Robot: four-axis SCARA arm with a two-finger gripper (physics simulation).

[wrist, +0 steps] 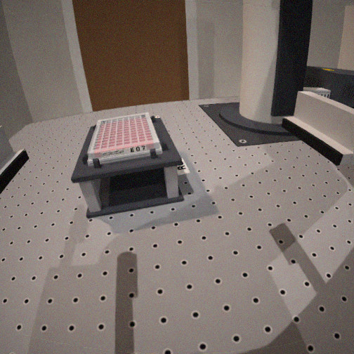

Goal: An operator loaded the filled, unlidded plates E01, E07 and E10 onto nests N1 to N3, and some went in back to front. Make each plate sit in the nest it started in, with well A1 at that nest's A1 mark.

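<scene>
Plate E07 (125,136), with pink-filled wells and no lid, lies flat between the pegs on top of a raised dark stand (131,169), left of centre in the wrist view. Its E07 label and barcode are on the edge facing the camera. Which corner is well A1 cannot be read. My gripper (155,118) is open and empty; its fingers stand wide apart at the left and right edges of the view, with the plate and stand beyond them. Plates E01 and E10 and nests N1 to N3 do not show.
A partly hidden white label (183,167) lies at the stand's right side. A pale column (260,60) rises from a dark base plate (225,125) at the back right. A dark object (335,77) stands behind my right finger. A brown panel (132,55) is on the back wall.
</scene>
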